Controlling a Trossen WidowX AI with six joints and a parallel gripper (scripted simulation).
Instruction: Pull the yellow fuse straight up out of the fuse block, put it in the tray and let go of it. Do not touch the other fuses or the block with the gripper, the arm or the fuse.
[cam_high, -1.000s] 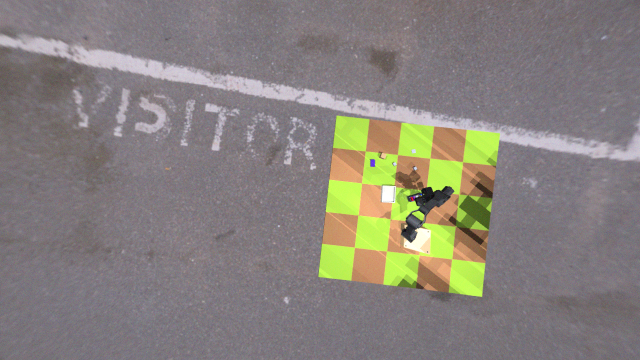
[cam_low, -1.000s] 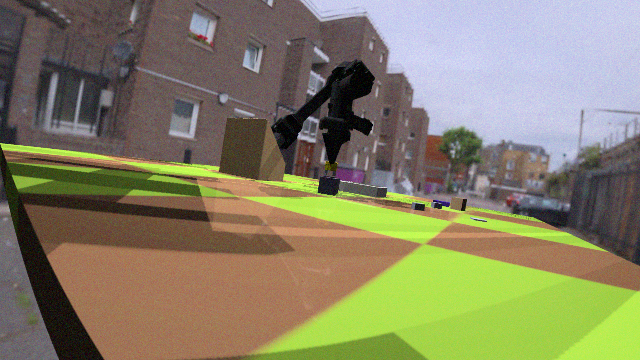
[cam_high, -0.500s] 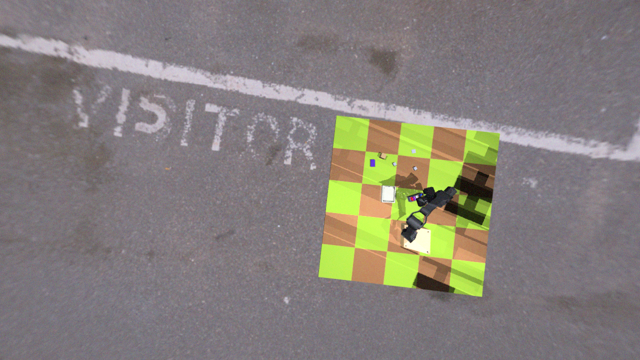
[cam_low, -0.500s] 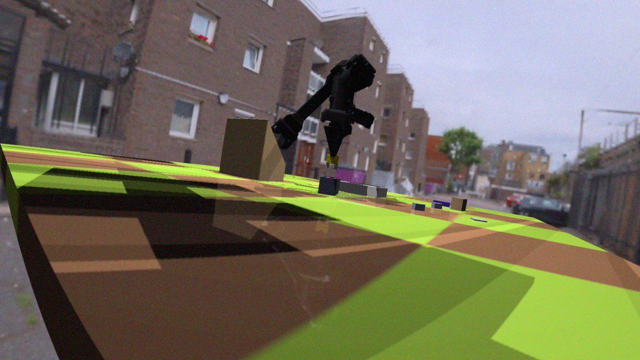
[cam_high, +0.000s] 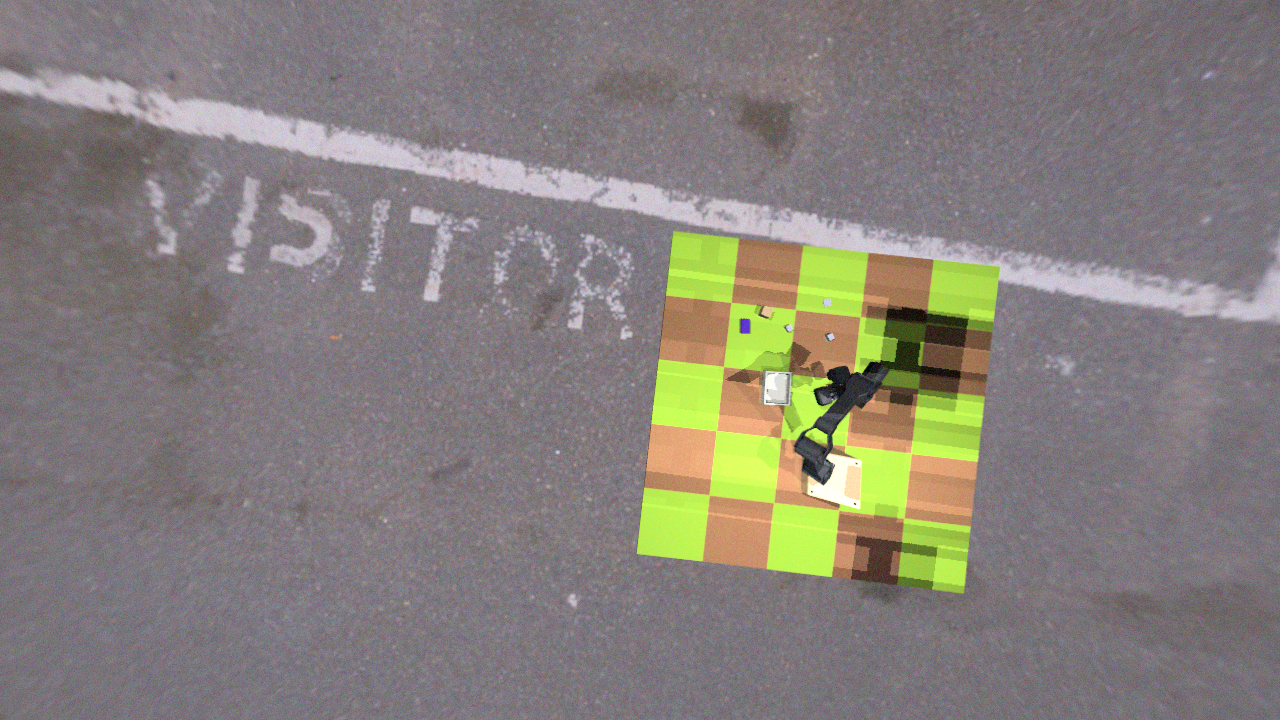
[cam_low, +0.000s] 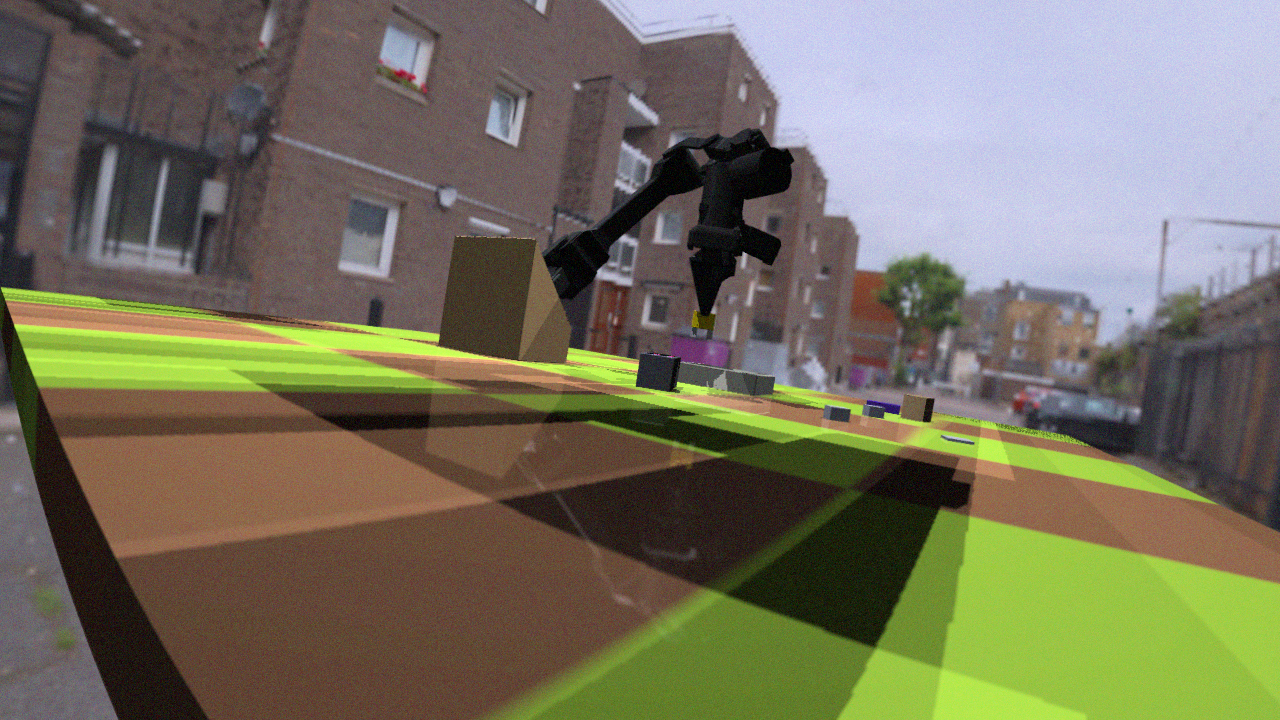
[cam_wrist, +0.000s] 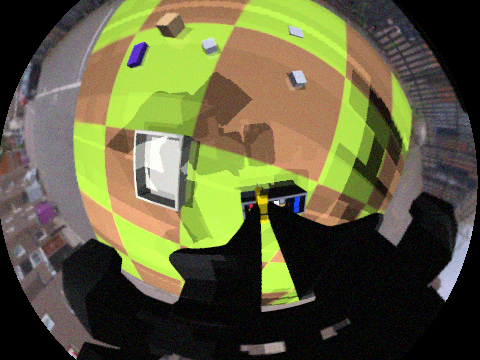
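Now: the tray 160 mm to the left of my gripper tip, 100 mm below it and 50 mm behind it. Round my gripper tip: yellow fuse (10 mm below).
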